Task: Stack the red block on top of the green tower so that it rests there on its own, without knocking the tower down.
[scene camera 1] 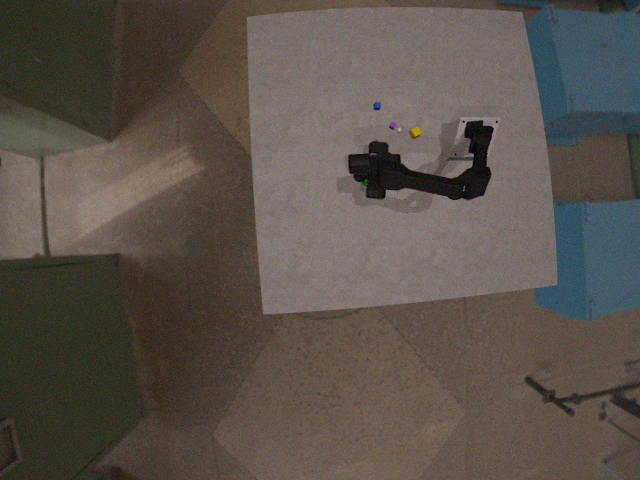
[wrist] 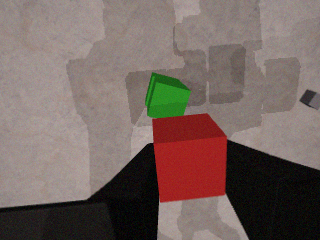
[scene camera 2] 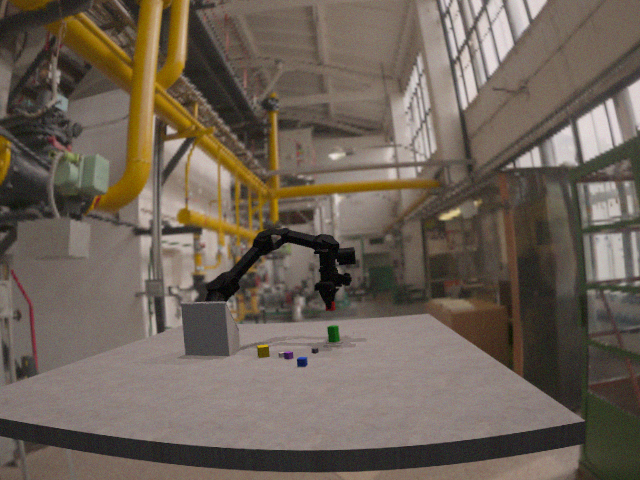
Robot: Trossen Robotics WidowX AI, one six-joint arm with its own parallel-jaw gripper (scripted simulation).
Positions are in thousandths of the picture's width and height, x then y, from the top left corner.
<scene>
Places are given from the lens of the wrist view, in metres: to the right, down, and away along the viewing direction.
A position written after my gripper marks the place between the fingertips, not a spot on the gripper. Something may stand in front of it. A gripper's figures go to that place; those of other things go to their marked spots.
my gripper (wrist: 573, 619): 0.01, 0.01, 0.11
red block (wrist: 595, 631): 0.01, 0.01, 0.08
green block (wrist: 523, 415): 0.01, -0.02, 0.17
The marked spots on the red block and the green block are 0.09 m apart.
</scene>
